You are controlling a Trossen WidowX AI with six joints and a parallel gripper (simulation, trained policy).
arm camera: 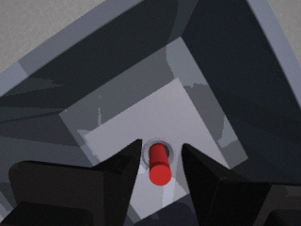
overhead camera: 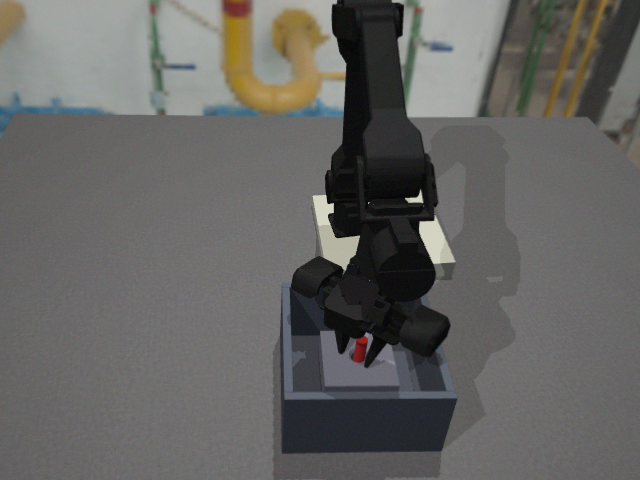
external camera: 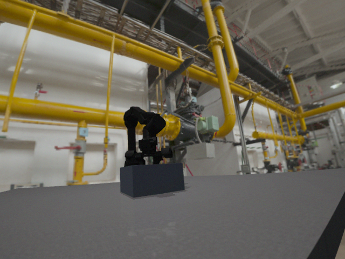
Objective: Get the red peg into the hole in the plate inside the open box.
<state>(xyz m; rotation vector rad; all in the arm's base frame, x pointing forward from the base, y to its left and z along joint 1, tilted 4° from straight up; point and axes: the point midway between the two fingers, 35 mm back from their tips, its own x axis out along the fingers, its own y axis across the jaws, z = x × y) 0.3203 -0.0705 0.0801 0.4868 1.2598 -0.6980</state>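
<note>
Now: the red peg 10 mm to the left of my gripper tip and 10 mm below it. Round my gripper tip: dark blue box: 10 mm to the left, 30 mm below; light grey plate: 10 mm to the left, 10 mm below.
</note>
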